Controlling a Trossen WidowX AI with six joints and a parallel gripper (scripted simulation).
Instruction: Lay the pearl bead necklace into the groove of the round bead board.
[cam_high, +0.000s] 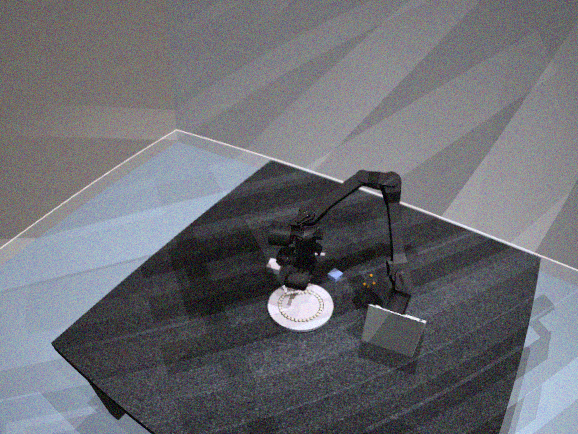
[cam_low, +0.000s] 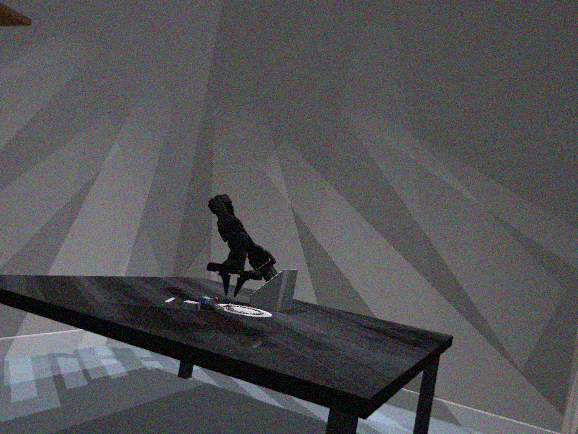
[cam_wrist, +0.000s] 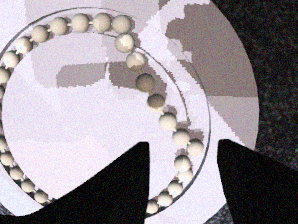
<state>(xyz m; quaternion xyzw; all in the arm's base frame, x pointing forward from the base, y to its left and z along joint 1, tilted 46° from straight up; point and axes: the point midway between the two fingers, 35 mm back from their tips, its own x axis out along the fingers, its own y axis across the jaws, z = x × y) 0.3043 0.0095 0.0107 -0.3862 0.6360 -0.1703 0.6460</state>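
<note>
The round white bead board is 2 cm behind my gripper tip, 5 cm to the left of it and 4 cm below it. From my gripper tip the other things lie so: small white block 14 cm ahead, 5 cm to the right, 4 cm below; then small blue cube 4 cm behind, 13 cm to the right, 4 cm below; then thin white stick 9 cm ahead, 18 cm to the right, 5 cm below.
</note>
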